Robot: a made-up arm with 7 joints. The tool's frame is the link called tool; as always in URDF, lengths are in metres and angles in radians. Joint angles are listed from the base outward.
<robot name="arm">
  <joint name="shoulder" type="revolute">
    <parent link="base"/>
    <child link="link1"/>
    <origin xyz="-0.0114 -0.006 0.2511"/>
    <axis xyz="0 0 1"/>
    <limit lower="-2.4" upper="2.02"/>
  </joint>
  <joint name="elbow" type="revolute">
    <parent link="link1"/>
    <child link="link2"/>
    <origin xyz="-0.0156 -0.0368 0.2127" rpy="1.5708 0 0"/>
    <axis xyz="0 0 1"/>
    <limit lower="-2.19" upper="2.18"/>
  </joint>
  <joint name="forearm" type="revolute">
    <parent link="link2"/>
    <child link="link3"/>
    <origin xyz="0.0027 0.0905 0.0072" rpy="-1.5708 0 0"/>
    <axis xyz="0 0 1"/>
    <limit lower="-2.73" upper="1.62"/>
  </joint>
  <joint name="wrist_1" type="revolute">
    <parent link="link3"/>
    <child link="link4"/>
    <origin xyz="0.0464 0.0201 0.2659" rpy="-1.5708 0 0"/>
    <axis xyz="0 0 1"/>
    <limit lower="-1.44" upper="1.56"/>
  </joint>
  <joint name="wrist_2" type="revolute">
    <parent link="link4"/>
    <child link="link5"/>
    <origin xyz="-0.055 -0.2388 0.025" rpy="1.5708 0 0"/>
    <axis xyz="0 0 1"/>
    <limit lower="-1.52" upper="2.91"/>
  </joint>
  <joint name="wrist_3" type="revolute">
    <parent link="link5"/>
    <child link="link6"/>
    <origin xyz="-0.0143 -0.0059 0.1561" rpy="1.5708 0 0"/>
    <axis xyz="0 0 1"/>
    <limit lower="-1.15" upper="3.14"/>
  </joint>
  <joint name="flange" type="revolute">
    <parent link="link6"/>
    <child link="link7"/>
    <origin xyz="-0.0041 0.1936 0.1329" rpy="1.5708 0 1.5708"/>
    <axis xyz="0 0 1"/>
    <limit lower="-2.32" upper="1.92"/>
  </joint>
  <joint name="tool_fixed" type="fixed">
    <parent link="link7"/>
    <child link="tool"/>
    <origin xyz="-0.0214 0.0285 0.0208" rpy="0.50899 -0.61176 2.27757"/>
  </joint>
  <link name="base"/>
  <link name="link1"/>
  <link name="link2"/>
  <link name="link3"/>
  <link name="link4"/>
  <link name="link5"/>
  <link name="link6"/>
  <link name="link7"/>
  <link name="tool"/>
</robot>
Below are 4 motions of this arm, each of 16 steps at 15 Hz.
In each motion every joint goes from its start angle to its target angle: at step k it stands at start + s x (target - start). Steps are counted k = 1, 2, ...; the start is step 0. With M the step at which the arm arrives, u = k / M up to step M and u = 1 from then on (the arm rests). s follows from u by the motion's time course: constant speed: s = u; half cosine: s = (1 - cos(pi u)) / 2; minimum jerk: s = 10 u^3 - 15 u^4 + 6 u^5.
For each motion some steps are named. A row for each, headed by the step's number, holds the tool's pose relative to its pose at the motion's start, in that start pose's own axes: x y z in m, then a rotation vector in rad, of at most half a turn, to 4 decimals.
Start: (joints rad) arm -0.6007 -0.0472 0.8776 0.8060 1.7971 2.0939 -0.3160
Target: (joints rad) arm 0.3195 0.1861 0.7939 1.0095 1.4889 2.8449 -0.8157
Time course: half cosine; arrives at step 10
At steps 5, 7, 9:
5: -0.0473 0.0117 -0.1677 -0.1158 -0.0342 -0.2442
7: -0.1079 0.0110 -0.2442 -0.1868 -0.0650 -0.3514
9: -0.1531 0.0065 -0.2809 -0.2236 -0.0845 -0.4064

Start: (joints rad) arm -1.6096 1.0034 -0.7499 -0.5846 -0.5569 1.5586 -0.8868
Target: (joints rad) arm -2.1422 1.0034 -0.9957 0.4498 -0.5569 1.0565 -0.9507
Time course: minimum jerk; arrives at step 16
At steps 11, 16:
11: -0.2376 0.1965 0.3338 -0.8054 -0.5855 0.1867
16: -0.2912 0.2492 0.3505 -1.0261 -0.6600 0.1636

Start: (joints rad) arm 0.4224 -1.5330 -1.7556 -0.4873 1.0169 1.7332 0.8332
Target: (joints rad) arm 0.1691 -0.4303 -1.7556 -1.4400 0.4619 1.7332 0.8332
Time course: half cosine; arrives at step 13
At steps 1, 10, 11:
1: -0.0107 0.0003 0.0054 -0.0098 -0.0189 -0.0030
10: -0.5297 0.1524 -0.1050 -0.8175 -1.0277 -0.5124
11: -0.5432 0.1693 -0.1401 -0.9020 -1.0896 -0.5724

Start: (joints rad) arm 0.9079 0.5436 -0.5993 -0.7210 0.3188 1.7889 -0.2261
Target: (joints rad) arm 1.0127 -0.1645 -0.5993 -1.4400 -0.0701 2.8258 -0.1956
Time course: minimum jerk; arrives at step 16
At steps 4, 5, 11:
4: -0.0313 0.0011 -0.0295 0.0729 -0.0878 -0.0074
5: -0.0542 0.0009 -0.0522 0.1296 -0.1514 -0.0122
11: -0.2293 -0.0172 -0.2508 0.6752 -0.6417 -0.0782

